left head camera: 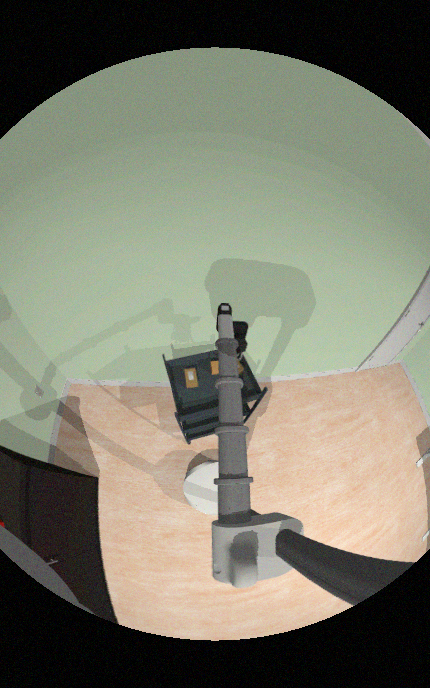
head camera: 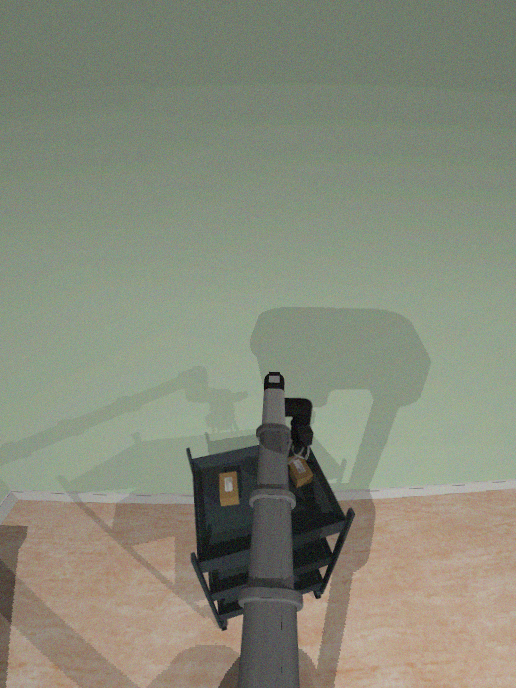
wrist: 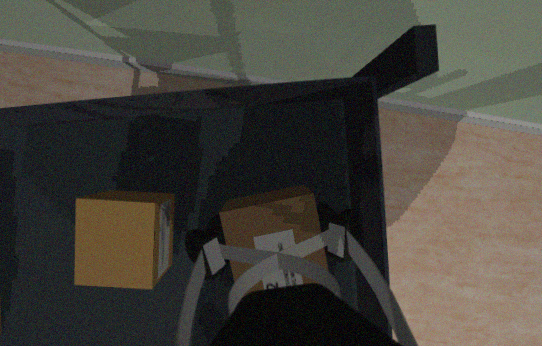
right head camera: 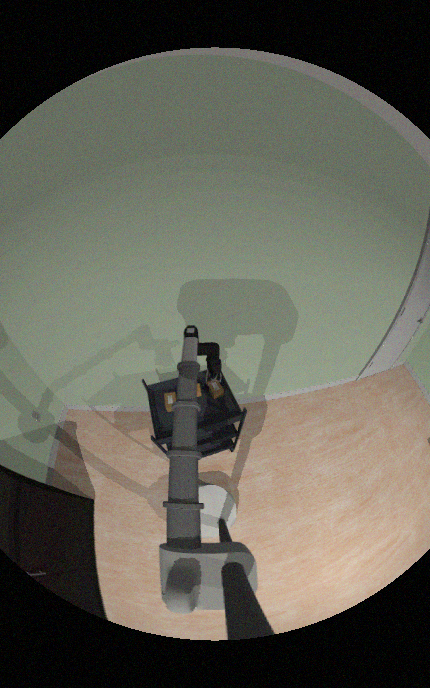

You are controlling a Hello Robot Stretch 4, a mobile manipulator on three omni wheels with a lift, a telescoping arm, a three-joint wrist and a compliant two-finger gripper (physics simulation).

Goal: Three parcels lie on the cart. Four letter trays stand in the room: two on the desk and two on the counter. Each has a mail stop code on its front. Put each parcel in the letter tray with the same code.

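Frame: origin at the robot's base, x left, y back, z up, level; metres.
Where they show: gripper, between the fingertips: [head camera: 295, 468] [wrist: 272, 227] [right head camera: 213, 387]; robot's base, origin of its link: [left head camera: 212, 486] [right head camera: 206, 509].
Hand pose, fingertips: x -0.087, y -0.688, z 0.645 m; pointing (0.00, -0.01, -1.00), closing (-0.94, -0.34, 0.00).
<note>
Things, the pixels of their top centre, and the offset from my fingertips. "spot": a spot on its surface instead.
- right-hand brown parcel, centre of its top: [wrist: 280, 271] [head camera: 299, 465] [right head camera: 214, 385] dx -0.008, dy +0.017, dz +0.044 m
- middle parcel, centre of its top: [wrist: 114, 244] [right head camera: 195, 387] [left head camera: 215, 364] dx +0.099, dy +0.024, dz +0.040 m
- left parcel, centre of its top: [head camera: 228, 484] [left head camera: 190, 375] [right head camera: 169, 399] dx +0.232, dy +0.096, dz +0.040 m
- cart's corner post, a spot on its surface: [wrist: 425, 50] spot: dx -0.039, dy -0.112, dz +0.107 m
- dark cabinet, a spot on its surface: [left head camera: 60, 527] spot: dx +0.947, dy +1.108, dz -0.104 m
My gripper [head camera: 300, 452] [right head camera: 213, 376] [wrist: 272, 227] is low over the cart [head camera: 222, 527] [left head camera: 192, 398] [right head camera: 162, 421] [wrist: 50, 150], its fingers drawn in against both sides of the right-hand brown parcel [head camera: 301, 474] [right head camera: 216, 389] [wrist: 272, 215]. That parcel sits near the cart's corner; its white label is partly covered by the gripper, so its code is not fully readable. The middle parcel [left head camera: 214, 367] [right head camera: 198, 390] [wrist: 115, 243] stands beside it, hidden behind the arm in the head view. The left parcel [head camera: 228, 494] [left head camera: 191, 377] [right head camera: 169, 401] lies label up. The letter trays do not show.
The cart's corner post [wrist: 425, 50] rises beyond the held parcel. A green wall [head camera: 166, 277] is close behind the cart. My telescoping arm [head camera: 272, 533] [left head camera: 230, 405] [right head camera: 185, 431] crosses above the cart. A dark cabinet [left head camera: 60, 527] [right head camera: 50, 537] stands at the left.
</note>
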